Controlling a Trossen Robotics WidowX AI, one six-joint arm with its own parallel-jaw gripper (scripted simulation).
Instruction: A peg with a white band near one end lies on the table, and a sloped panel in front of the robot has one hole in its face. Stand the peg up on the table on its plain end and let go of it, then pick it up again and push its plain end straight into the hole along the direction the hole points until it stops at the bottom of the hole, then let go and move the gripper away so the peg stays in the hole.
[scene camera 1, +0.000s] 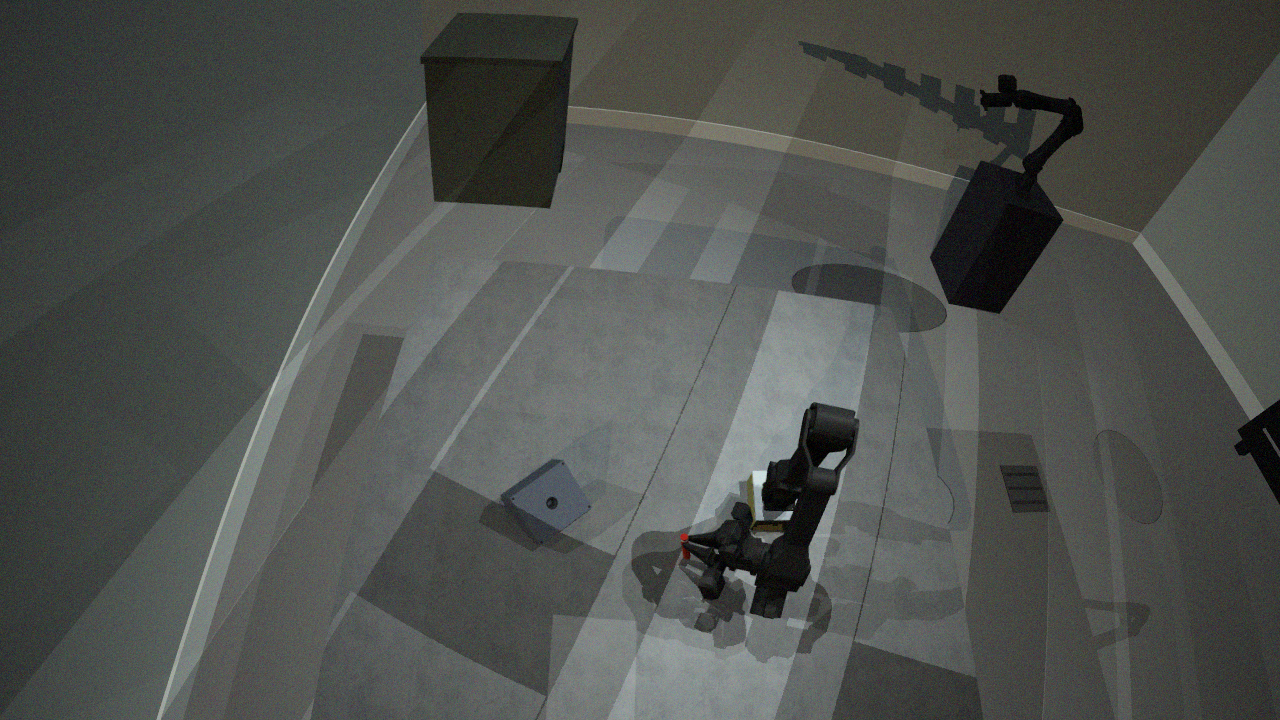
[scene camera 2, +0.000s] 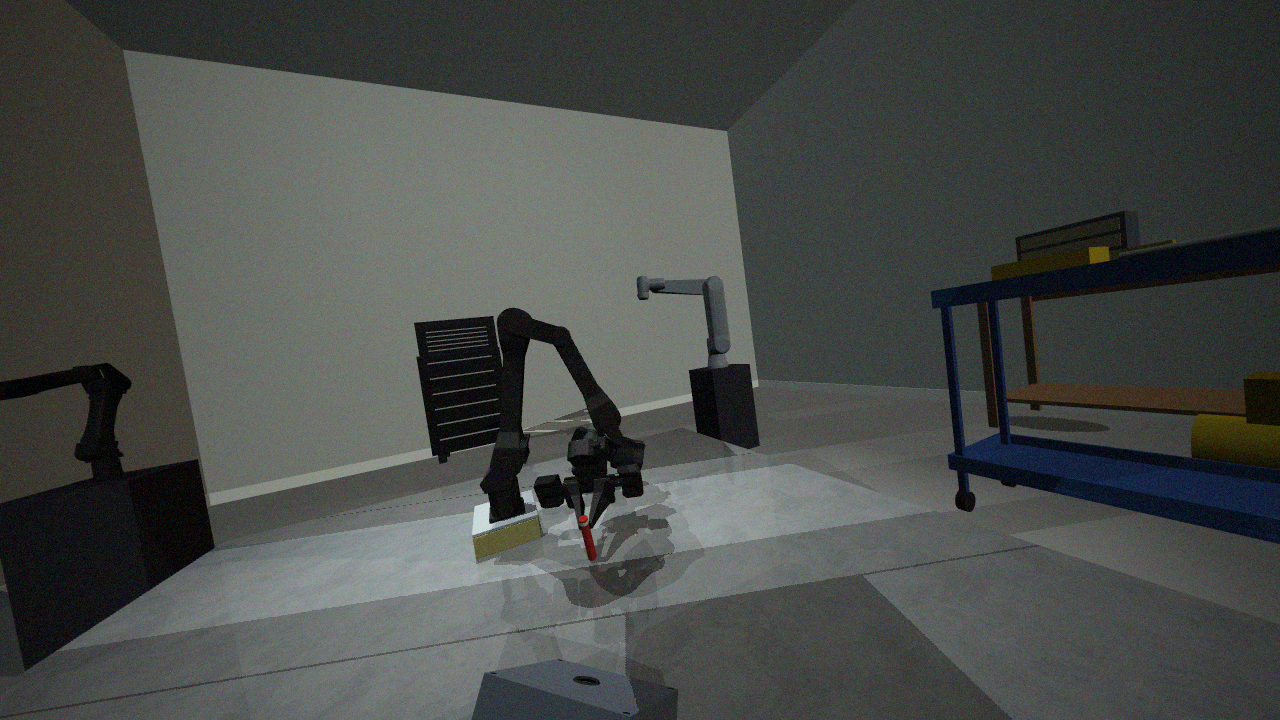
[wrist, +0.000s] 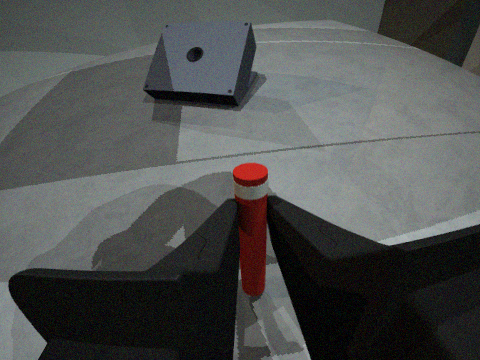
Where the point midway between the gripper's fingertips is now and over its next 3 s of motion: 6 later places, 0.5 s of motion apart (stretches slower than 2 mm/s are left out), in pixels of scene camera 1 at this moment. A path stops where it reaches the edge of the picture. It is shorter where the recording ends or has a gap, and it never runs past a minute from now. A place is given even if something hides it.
The gripper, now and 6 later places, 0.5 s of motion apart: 684, 541; 687, 542; 687, 544; 688, 545; 689, 547; 690, 549; 691, 551
